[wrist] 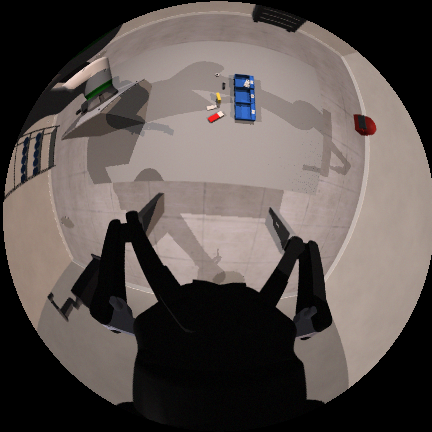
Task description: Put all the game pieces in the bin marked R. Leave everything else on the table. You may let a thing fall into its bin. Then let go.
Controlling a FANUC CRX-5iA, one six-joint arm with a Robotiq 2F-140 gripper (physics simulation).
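Frame: origin at the arm's base, x ahead, y left, z up, level; metres.
Seen in the pictures: gripper, fingertip midpoint: (216,208); arm's base, origin of the base link: (102,100).
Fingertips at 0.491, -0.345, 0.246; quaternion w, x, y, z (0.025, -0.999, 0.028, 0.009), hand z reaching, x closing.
Offsets run from my fingertips to a thing's top centre, as dx, dy, dz. Level surfaces: height alone.
A blue three-compartment bin unit {+0.084, +0.365, -0.420} (236,105) stands on the table in the upper middle of the wrist view. White game pieces {+0.096, +0.450, -0.445} (247,83), seemingly dominoes, lie in its top compartment. The labels on its right side are too small to read. Left of the unit lie a small white nut-like ring, a small black piece {-0.009, +0.420, -0.449} (223,86), a yellow block {-0.025, +0.332, -0.409} (218,97), a small white piece {-0.051, +0.288, -0.452} (211,108) and a red and white block {-0.029, +0.241, -0.447} (215,117). My gripper (216,208) is wide open and empty, far from the bins and these things.
The grey table {dz -0.460} (210,160) carries the bins. The robot's base plate (135,107) and arm are at the upper left. A rack stands at the far left, a red object (364,125) at the right, and a dark slatted object (279,18) at the top.
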